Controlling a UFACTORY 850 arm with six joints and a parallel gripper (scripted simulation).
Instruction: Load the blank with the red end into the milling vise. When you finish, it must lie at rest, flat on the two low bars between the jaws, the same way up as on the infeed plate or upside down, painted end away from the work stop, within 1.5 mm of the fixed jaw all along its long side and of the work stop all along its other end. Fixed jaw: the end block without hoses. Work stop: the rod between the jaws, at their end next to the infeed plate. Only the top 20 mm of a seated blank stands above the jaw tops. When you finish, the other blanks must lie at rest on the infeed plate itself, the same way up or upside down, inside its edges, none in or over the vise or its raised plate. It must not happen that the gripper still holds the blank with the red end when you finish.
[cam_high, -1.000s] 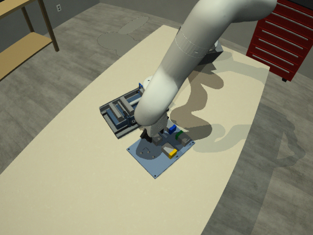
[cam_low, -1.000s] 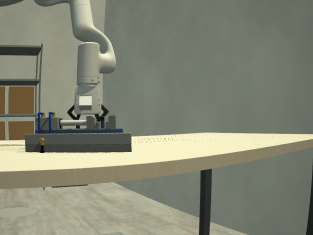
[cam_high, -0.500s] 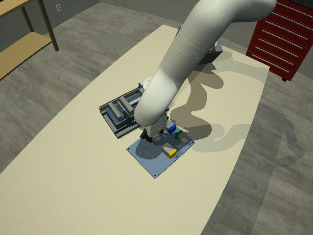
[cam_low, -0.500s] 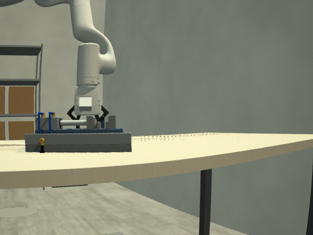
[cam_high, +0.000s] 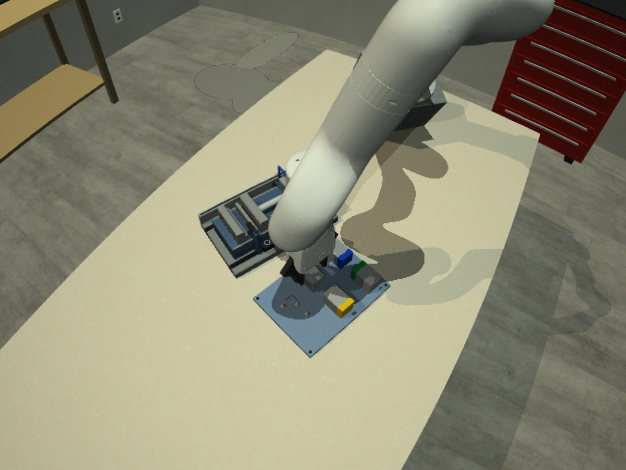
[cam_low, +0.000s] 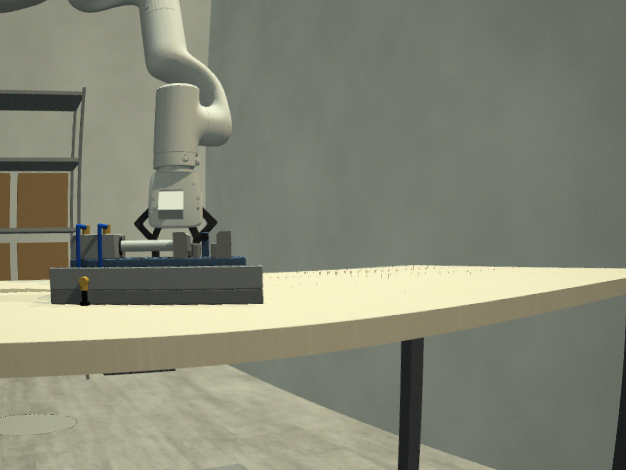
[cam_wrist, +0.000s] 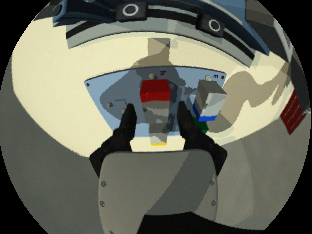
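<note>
My hand is 3 cm above the red-ended blank. From my hand the other things lie so: yellow-ended blank: 9 cm to the left, 3 cm below, 3 cm ahead; then blue-ended blank: 9 cm behind, 3 cm to the left, 3 cm below; then blue infeed plate: 5 cm below, 4 cm to the left, 1 cm ahead.
</note>
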